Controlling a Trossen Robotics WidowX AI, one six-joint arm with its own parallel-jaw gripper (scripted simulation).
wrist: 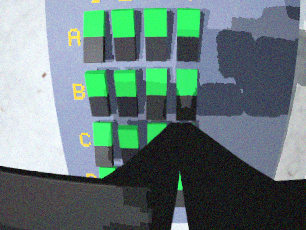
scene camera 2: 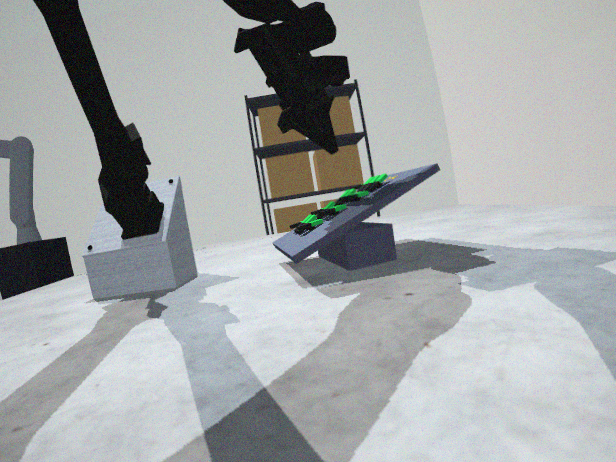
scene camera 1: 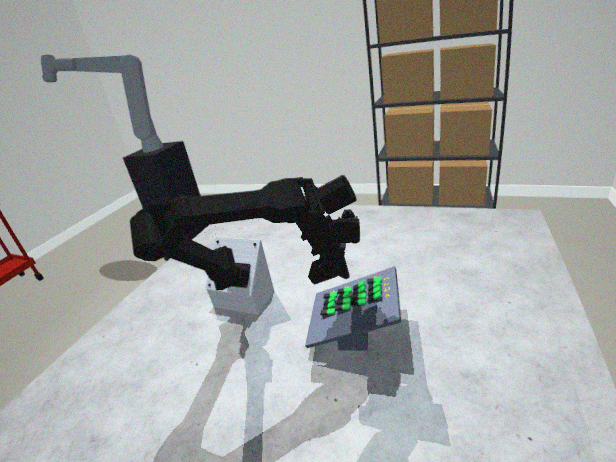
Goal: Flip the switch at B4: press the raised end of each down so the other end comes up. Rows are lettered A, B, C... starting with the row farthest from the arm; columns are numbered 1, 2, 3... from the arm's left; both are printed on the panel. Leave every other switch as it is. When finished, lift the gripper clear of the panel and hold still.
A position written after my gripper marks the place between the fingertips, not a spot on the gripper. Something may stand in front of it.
Observation:
My gripper point(scene camera 2: 335, 153) is shut and holds nothing. I also see a rocker switch point(wrist: 186, 80).
My gripper also shows in the wrist view point(wrist: 180, 133) and in scene camera 1 point(scene camera 1: 347, 277).

